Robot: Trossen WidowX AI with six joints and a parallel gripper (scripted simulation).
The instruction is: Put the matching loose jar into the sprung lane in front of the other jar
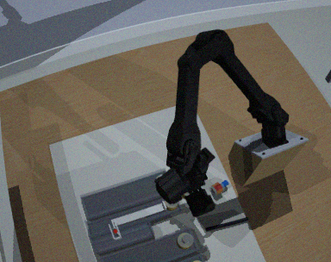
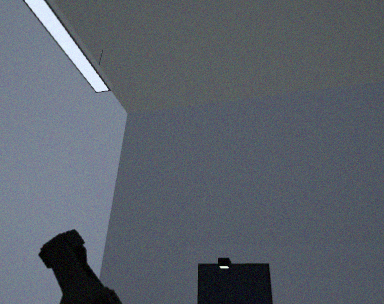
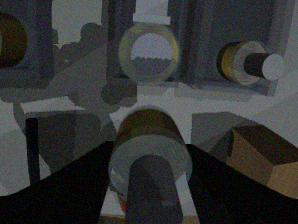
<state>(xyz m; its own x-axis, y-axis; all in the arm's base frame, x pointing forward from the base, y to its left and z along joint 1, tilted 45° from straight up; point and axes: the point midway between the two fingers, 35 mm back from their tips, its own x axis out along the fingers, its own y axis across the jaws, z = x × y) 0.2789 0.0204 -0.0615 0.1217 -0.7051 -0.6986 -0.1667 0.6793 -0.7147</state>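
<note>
Now: the grey lane rack 190 mm ahead of my gripper tip, 60 mm to the left of it and 60 mm below it. Also, from my gripper tip: red mark: 230 mm ahead, 80 mm to the left, 10 mm below; then white pusher plate: 150 mm ahead, 60 mm to the left, 30 mm below; then black rod: 110 mm to the left, 110 mm behind, 70 mm below.
</note>
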